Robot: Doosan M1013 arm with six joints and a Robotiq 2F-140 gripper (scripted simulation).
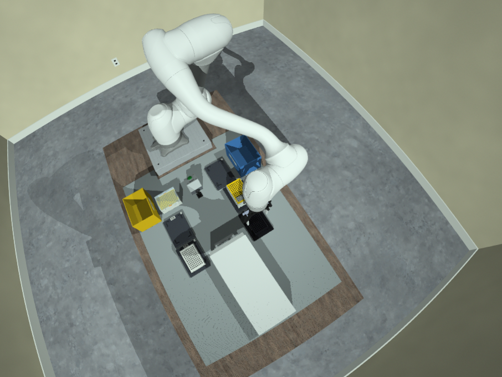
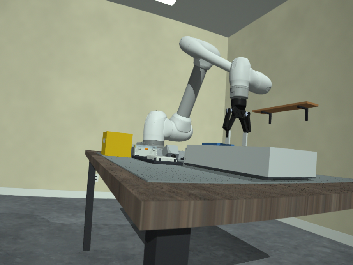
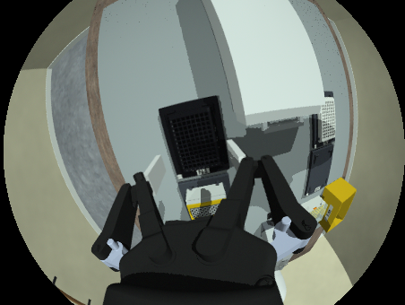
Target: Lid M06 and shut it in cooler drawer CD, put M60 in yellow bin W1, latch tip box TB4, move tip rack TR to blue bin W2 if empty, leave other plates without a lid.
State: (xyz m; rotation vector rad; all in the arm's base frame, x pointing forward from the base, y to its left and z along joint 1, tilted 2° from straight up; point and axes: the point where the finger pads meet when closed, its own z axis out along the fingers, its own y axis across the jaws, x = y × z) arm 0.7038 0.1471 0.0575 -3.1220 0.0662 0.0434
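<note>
Now: hand 110 mm above the black assay plate. The rest, counted from my hand: plate lid 190 mm to the right, 110 mm below, 110 mm ahead; tip rack TR 180 mm behind, 70 mm below, 10 mm to the left; black nest 120 mm below.
</note>
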